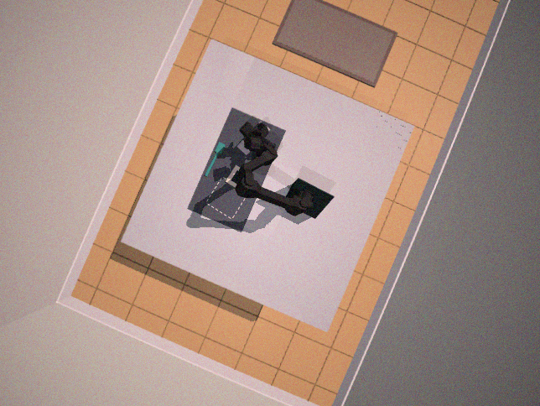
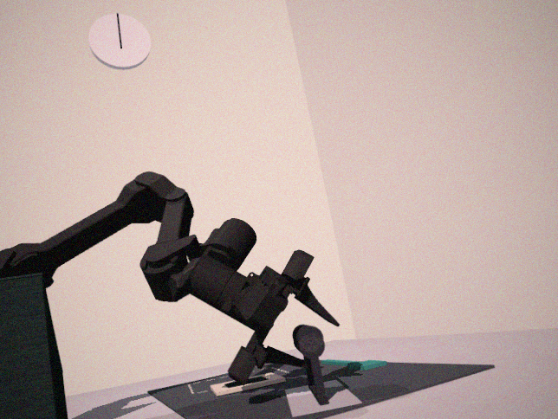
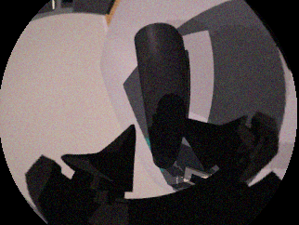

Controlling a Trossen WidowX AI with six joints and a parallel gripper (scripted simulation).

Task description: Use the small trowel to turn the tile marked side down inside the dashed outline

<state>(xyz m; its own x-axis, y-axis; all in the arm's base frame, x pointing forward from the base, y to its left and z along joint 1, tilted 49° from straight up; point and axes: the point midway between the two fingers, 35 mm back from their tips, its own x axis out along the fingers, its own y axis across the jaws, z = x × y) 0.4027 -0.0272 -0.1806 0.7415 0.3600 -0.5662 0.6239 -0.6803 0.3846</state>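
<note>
The dark mat is 3 cm behind my gripper tip, 19 cm to the left of it and 7 cm below it. Round my gripper tip: teal object (11 cm ahead, 18 cm to the left, 5 cm below); trowel (3 cm behind, 1 cm to the left, 2 cm below); cream tile (7 cm behind, 23 cm to the left, 5 cm below).
</note>
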